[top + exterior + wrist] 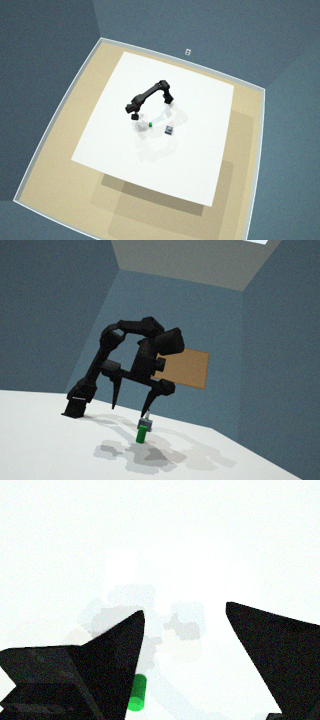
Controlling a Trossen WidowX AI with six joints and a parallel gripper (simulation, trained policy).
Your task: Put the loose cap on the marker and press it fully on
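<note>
Now: the green cap 30 mm ahead of my gripper tip, 170 mm to the left of it and 80 mm below it. Also, from my gripper tip: grey holder block 30 mm ahead, 340 mm to the left, 80 mm below.
</note>
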